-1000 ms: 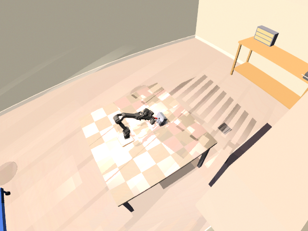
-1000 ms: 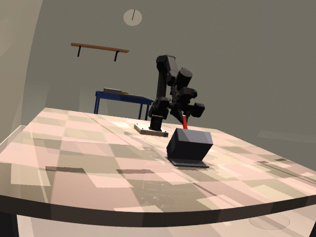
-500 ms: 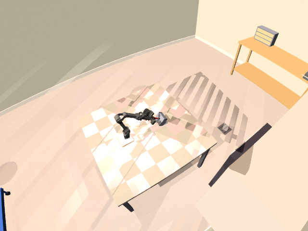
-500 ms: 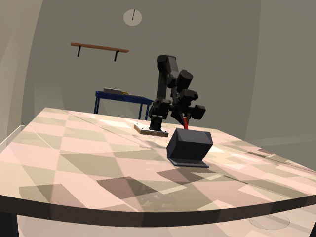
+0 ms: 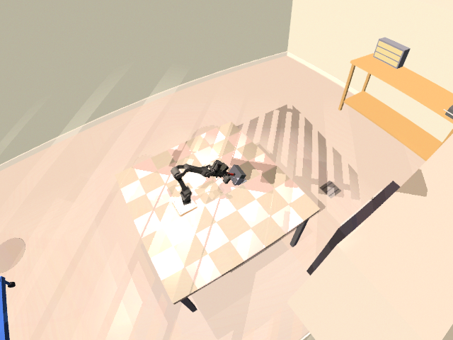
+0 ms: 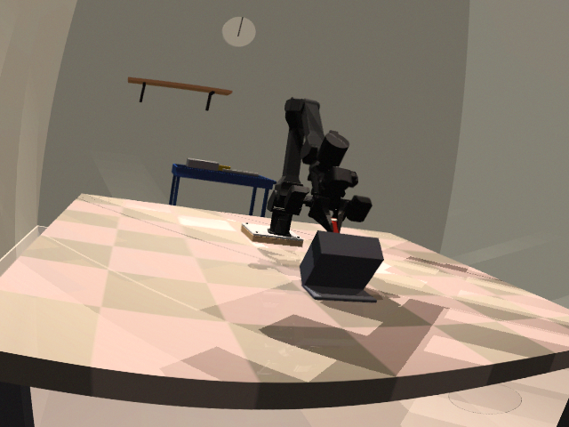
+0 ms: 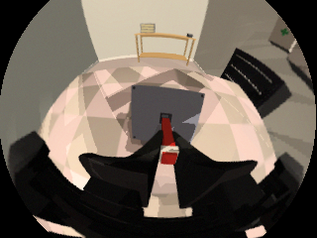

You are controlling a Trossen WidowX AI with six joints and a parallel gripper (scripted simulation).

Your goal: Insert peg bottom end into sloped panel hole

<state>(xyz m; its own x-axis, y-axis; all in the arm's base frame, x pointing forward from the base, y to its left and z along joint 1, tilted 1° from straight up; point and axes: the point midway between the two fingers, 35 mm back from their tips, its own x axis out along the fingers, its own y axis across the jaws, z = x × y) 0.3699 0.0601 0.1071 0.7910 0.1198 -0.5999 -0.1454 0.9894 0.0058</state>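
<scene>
My gripper tip is 60 mm short of the sloped panel, 50 mm above it and 10 mm to the right of it. Round my gripper tip: red peg 10 mm behind, 10 mm above.
</scene>
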